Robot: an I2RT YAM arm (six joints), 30 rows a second.
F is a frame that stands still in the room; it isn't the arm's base.
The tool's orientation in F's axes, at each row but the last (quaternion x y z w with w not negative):
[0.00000, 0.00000, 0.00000, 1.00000]
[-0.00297, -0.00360, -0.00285, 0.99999]
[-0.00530, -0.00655, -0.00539, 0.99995]
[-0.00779, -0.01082, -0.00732, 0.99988]
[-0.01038, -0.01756, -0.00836, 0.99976]
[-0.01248, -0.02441, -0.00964, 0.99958]
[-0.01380, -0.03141, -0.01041, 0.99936]
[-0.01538, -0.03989, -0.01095, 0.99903]
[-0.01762, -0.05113, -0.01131, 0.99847]
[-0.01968, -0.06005, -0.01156, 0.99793]
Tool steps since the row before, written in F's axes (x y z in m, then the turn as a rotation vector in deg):
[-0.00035, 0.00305, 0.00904, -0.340, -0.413, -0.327]
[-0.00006, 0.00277, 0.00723, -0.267, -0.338, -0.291]
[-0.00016, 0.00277, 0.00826, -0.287, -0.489, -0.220]
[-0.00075, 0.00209, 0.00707, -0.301, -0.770, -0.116]
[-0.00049, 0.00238, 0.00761, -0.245, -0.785, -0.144]
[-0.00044, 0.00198, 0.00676, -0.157, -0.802, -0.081]
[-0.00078, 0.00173, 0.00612, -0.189, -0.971, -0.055]
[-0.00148, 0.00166, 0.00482, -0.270, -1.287, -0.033]
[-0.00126, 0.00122, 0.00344, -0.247, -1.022, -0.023]
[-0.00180, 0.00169, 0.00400, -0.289, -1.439, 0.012]
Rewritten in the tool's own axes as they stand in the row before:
[-0.00035, 0.00305, 0.00904, -0.340, -0.413, -0.327]
[-0.00002, 0.00273, 0.00725, -0.267, -0.338, -0.291]
[-0.00008, 0.00268, 0.00829, -0.285, -0.490, -0.221]
[-0.00063, 0.00197, 0.00712, -0.292, -0.772, -0.122]
[-0.00026, 0.00222, 0.00767, -0.237, -0.786, -0.152]
[-0.00014, 0.00180, 0.00682, -0.146, -0.803, -0.094]
[-0.00043, 0.00155, 0.00620, -0.173, -0.973, -0.070]
[-0.00112, 0.00148, 0.00497, -0.245, -1.291, -0.052]
[-0.00093, 0.00107, 0.00359, -0.227, -1.026, -0.035]
[-0.00134, 0.00149, 0.00425, -0.256, -1.445, -0.012]

